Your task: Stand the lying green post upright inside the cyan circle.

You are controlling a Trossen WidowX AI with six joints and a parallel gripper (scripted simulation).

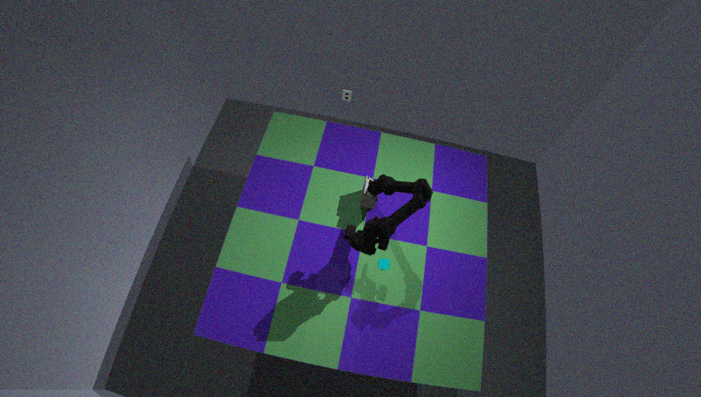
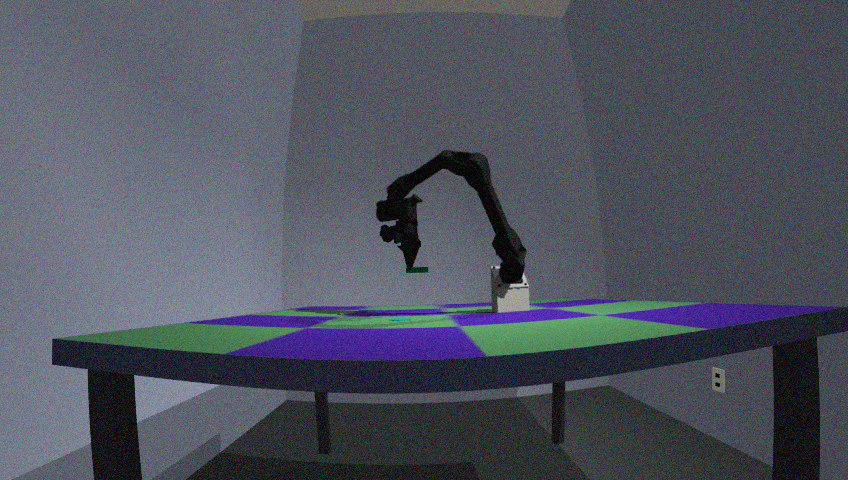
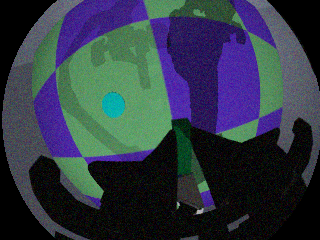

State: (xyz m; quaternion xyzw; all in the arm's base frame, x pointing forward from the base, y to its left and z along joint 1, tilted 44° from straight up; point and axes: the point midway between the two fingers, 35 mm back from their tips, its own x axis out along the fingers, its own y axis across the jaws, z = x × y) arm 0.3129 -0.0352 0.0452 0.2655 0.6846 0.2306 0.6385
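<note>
Now: the cyan circle 2 cm ahead of my gripper tip, 12 cm to the left of it and 14 cm below it. Also, from my gripper tip: green post: 2 cm behind.
</note>
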